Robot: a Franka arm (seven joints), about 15 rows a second.
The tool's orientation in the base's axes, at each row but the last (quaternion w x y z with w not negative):
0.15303, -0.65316, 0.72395, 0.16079
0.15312, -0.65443, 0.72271, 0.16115
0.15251, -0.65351, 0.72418, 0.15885
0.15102, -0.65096, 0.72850, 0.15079
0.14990, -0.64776, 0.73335, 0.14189
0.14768, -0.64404, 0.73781, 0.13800
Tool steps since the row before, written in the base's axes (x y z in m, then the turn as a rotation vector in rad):
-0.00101, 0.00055, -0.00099, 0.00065, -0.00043, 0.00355
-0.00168, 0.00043, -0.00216, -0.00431, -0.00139, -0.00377
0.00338, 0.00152, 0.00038, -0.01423, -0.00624, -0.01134
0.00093, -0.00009, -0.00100, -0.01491, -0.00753, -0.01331
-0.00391, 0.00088, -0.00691, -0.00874, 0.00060, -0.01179
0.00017, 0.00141, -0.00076, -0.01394, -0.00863, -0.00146
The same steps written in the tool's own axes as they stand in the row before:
0.00004, 0.00102, 0.00112, -0.00121, -0.00057, -0.00338
0.00071, 0.00164, 0.00212, 0.00329, 0.00404, 0.00275
-0.00186, -0.00321, 0.00035, 0.01188, 0.01321, 0.00737
0.00040, -0.00096, 0.00089, 0.01393, 0.01371, 0.00861
0.00244, 0.00389, 0.00653, 0.00523, 0.00858, 0.01071
-0.00100, 0.00001, 0.00126, 0.01020, 0.01265, -0.00262

